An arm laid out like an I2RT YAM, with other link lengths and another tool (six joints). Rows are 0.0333 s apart.
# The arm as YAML. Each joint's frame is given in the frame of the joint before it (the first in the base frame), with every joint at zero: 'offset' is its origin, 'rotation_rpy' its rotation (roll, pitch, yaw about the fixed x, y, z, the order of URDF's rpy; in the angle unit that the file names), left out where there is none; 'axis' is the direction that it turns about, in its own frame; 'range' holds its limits. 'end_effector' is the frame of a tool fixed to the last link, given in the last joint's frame.
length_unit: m
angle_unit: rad
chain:
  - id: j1
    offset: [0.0, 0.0, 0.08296]
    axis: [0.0, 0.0, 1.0]
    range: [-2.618, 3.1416]
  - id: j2
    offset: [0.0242, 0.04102, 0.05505]
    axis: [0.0, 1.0, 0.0]
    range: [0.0, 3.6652]
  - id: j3
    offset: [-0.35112, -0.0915, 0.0]
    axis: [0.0, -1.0, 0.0]
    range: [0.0, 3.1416]
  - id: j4
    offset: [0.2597, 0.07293, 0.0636]
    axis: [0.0, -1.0, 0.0]
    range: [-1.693, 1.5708]
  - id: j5
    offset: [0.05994, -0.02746, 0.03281]
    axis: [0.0, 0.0, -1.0]
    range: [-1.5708, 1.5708]
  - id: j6
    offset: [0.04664, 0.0, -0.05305]
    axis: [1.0, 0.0, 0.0]
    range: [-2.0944, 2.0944]
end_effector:
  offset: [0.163, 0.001, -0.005]
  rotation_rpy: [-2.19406, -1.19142, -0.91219]
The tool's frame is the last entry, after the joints.
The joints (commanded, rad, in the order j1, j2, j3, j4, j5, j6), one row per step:
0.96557, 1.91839, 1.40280, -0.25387, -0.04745, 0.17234
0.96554, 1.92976, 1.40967, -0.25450, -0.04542, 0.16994
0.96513, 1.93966, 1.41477, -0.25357, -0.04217, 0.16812
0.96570, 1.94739, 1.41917, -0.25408, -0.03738, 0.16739
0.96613, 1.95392, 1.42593, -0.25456, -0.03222, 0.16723
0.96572, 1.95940, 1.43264, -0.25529, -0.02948, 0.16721
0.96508, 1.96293, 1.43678, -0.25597, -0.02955, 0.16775
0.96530, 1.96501, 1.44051, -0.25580, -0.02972, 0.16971
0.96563, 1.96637, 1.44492, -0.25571, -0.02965, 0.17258
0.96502, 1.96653, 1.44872, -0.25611, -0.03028, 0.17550
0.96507, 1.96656, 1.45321, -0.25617, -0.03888, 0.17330
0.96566, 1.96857, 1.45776, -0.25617, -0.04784, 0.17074
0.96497, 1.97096, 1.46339, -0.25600, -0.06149, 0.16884
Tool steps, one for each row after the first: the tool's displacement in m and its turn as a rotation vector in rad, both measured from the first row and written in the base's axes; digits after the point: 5 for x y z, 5 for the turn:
0.00172, 0.00169, -0.00346, -0.00591, 0.00028, 0.00019
0.00369, 0.00291, -0.00663, -0.01106, -0.00050, -0.00127
0.00511, 0.00377, -0.00918, -0.01641, -0.00152, -0.00359
0.00700, 0.00504, -0.01004, -0.01874, -0.00444, -0.00673
0.00880, 0.00622, -0.01038, -0.01943, -0.00631, -0.00909
0.00977, 0.00699, -0.01071, -0.01926, -0.00589, -0.01006
0.01030, 0.00806, -0.01025, -0.01696, -0.00563, -0.01110
0.01089, 0.00925, -0.00910, -0.01332, -0.00570, -0.01285
0.01163, 0.00995, -0.00761, -0.00929, -0.00538, -0.01506
0.01081, 0.01195, -0.00564, -0.00309, -0.00428, -0.00732
0.00971, 0.01426, -0.00475, 0.00160, -0.00218, 0.00148
0.00861, 0.01694, -0.00351, 0.00911, 0.00248, 0.01194

